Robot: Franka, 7 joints.
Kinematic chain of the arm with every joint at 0, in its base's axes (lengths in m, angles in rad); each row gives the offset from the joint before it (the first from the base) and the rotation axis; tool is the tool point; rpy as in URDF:
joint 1: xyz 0 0 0.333 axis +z
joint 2: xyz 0 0 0 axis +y
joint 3: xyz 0 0 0.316 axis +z
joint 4: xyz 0.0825 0 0 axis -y
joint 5: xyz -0.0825 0 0.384 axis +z
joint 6: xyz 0 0 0 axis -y
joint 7: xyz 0.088 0 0 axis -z
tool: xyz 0 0 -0.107 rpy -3.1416 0 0
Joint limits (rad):
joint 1: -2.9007..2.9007
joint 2: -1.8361..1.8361
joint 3: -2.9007..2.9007
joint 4: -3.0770..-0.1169
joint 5: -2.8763..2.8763
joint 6: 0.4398..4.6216
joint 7: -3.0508..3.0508
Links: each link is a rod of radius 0.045 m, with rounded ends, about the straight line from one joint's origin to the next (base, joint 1, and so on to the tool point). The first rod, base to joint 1, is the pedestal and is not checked.
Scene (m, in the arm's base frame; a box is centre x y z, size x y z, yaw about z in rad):
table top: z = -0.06
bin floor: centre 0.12 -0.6 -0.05 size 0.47 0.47 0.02 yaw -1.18
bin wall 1: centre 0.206 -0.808 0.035 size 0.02 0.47 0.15 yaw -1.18
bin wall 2: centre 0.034 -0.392 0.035 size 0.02 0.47 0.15 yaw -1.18
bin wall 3: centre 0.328 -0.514 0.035 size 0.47 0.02 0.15 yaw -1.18
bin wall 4: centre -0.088 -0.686 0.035 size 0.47 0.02 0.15 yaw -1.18
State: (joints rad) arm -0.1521 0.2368 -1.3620 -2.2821 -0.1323 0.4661 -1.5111
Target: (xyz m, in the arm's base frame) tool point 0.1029 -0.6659 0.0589
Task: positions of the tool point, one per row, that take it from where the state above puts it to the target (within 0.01 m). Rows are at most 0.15 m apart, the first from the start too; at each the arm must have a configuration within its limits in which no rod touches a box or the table.
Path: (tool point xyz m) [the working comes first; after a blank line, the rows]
Joints at the target: -0.7667 1.4332 -0.8574 -1.1726 -0.0659 1.7035 -1.5111
Straight joint move there: clear.

1: 0.0301 -0.3856 0.3761
2: 0.0496 -0.4736 0.3441
3: 0.0717 -0.5589 0.2821
4: 0.0910 -0.6278 0.1849
5: 0.1029 -0.6659 0.0589

